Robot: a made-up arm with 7 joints.
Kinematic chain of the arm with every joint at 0, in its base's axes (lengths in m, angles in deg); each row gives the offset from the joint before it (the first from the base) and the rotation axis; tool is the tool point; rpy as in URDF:
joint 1: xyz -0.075 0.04 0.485 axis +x
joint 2: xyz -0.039 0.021 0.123 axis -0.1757 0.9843 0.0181
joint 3: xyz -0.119 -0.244 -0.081 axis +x
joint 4: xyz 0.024 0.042 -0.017 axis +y
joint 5: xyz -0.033 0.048 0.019 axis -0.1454 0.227 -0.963
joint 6: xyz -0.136 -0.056 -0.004 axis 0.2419 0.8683 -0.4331
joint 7: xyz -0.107 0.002 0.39 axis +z
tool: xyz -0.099 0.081 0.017 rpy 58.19 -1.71 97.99
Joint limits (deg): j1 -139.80..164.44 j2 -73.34..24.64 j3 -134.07..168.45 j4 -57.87..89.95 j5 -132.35..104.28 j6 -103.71..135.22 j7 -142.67..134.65
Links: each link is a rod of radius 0.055 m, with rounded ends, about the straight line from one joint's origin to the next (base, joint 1, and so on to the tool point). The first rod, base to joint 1, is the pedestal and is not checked.
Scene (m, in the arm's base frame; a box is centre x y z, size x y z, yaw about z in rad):
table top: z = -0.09
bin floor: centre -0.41 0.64 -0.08 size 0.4 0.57 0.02 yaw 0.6
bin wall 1: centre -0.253 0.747 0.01 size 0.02 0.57 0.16 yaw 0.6
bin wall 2: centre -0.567 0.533 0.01 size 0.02 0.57 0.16 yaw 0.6
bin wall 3: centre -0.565 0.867 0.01 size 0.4 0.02 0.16 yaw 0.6
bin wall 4: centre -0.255 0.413 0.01 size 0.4 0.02 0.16 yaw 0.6
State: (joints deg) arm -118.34 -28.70 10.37 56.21 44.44 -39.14 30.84
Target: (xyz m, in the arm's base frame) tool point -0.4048 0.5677 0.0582
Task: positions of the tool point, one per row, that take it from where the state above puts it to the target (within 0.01 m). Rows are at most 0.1 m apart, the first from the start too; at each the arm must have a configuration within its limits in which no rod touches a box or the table.
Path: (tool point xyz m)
1: -0.4353 0.5282 0.1333
2: -0.4049 0.5677 0.0582

